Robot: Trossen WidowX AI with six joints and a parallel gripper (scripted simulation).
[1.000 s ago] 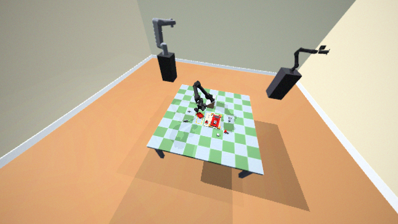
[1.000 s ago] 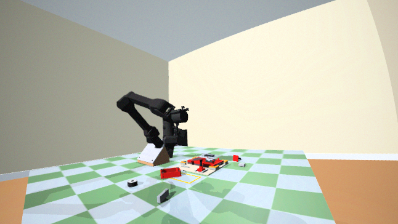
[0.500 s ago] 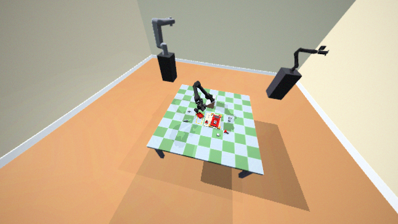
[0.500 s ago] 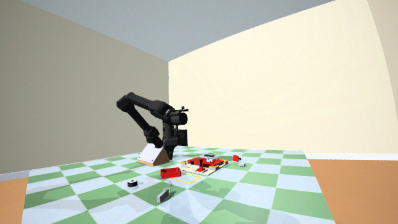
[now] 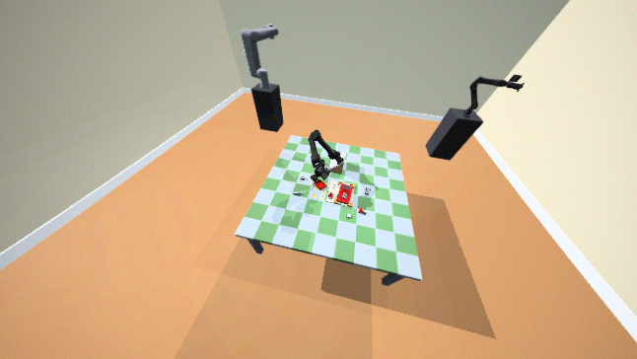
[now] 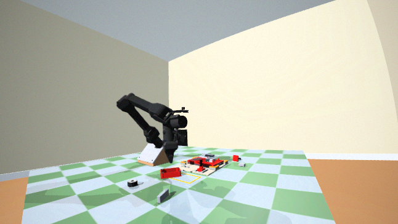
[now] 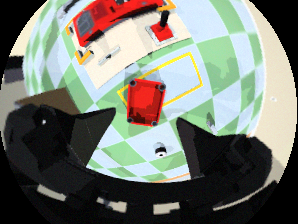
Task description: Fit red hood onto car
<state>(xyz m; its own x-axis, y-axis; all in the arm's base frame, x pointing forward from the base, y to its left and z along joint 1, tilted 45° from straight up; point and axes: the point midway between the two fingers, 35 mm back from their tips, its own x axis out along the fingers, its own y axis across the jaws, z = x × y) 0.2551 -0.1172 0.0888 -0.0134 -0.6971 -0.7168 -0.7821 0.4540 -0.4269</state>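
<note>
My gripper tip is 1 cm past the red hood and 6 cm above it. From my gripper tip the other things lie so: grey engine block: 8 cm ahead, 24 cm to the left, 5 cm below; black wheel: 5 cm behind, 18 cm to the right, 6 cm below; beige jig: 4 cm ahead, 22 cm to the left, 6 cm below.
</note>
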